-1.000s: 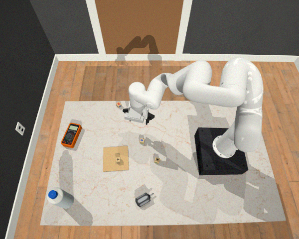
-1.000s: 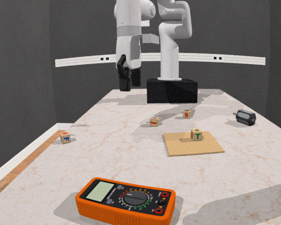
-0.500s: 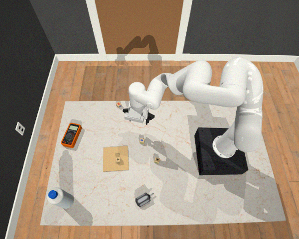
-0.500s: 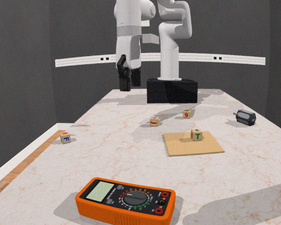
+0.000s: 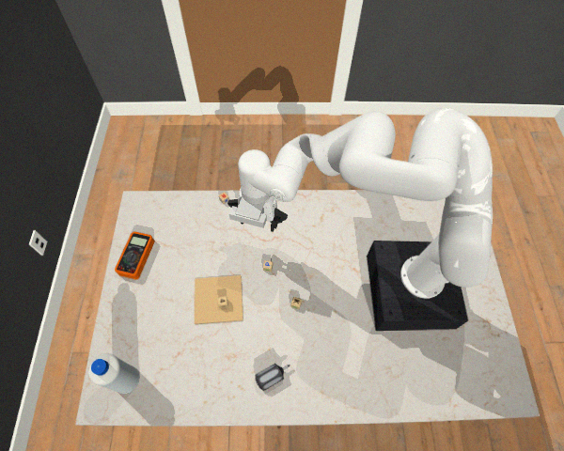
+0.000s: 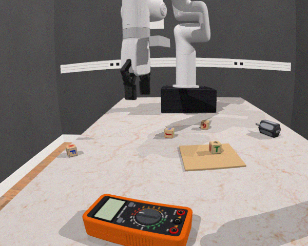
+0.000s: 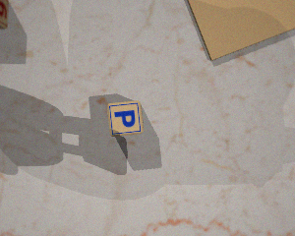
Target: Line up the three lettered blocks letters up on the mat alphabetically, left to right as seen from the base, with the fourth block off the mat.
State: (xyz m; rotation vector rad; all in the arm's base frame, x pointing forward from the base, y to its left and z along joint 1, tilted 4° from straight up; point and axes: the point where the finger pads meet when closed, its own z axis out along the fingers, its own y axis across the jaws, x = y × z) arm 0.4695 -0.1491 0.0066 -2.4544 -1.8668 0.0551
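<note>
Now: the tan mat 120 mm ahead of my hand, 190 mm to the left of it and 130 mm below it. Also, from my hand: black plug adapter 50 mm behind, 400 mm to the left, 110 mm below; orange multimeter 390 mm ahead, 50 mm to the left, 120 mm below.
</note>
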